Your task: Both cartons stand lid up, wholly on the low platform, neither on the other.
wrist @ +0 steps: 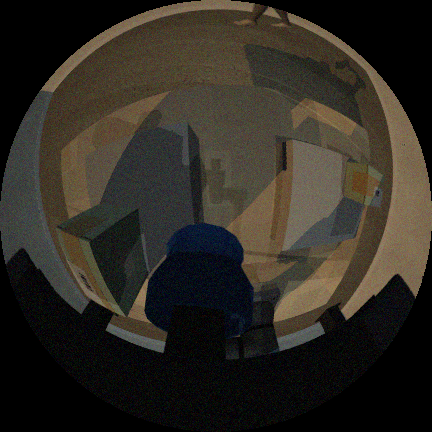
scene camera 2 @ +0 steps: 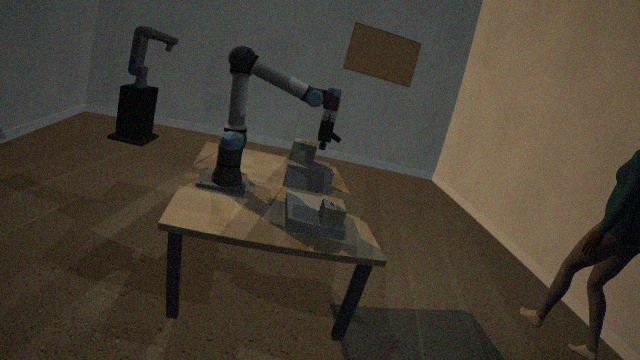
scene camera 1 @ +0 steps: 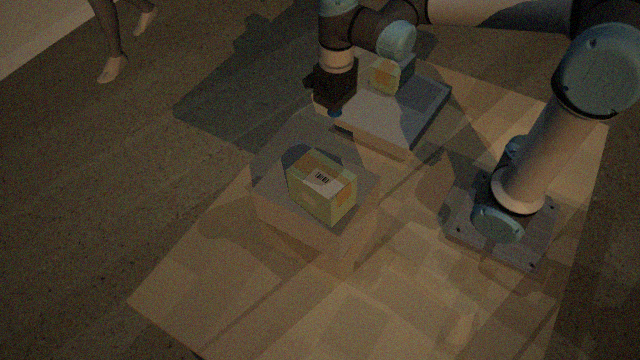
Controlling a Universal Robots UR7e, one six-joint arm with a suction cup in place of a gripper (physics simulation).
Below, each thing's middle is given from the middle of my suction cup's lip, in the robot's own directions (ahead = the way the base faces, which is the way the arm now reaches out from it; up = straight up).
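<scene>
I see the low grey platform [scene camera 1: 395, 124], and it is 1 cm ahead of my suction cup, 23 cm below it and 31 cm to the right of it.
</scene>
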